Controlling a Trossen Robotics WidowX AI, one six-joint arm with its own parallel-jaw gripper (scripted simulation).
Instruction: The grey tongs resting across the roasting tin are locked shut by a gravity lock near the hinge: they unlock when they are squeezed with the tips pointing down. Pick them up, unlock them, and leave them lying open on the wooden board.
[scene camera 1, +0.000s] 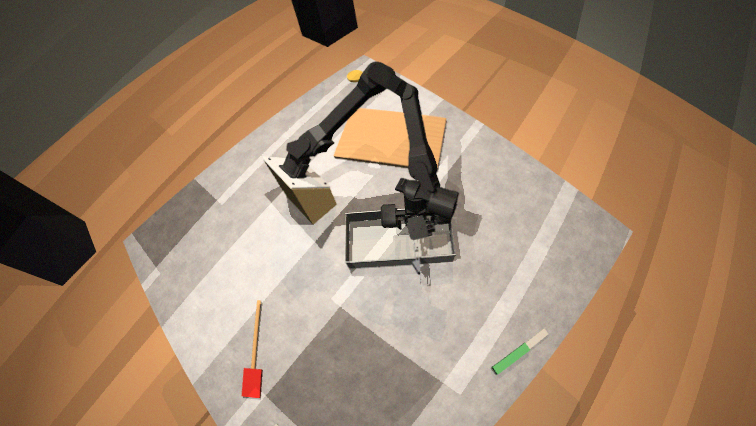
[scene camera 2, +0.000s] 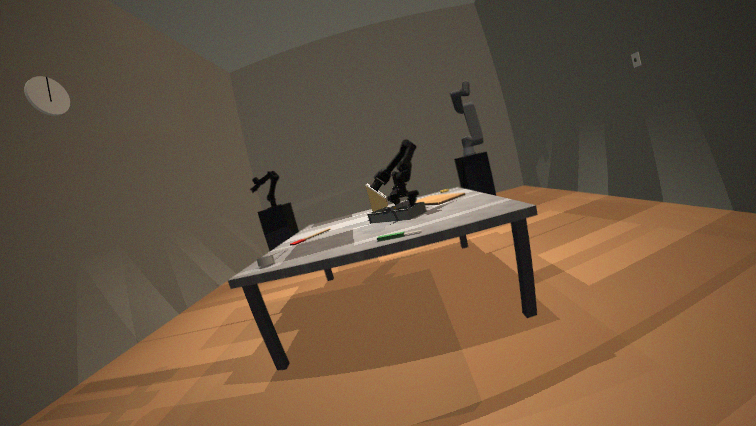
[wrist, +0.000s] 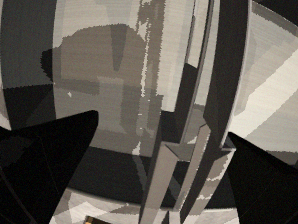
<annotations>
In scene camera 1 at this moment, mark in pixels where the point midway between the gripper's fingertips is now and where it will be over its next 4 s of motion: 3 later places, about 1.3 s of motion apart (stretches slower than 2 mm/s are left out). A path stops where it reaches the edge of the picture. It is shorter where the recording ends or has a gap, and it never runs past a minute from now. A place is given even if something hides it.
My gripper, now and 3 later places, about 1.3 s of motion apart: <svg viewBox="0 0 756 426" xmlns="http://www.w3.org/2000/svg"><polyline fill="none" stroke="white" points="416,227 416,201 420,140 403,117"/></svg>
</annotations>
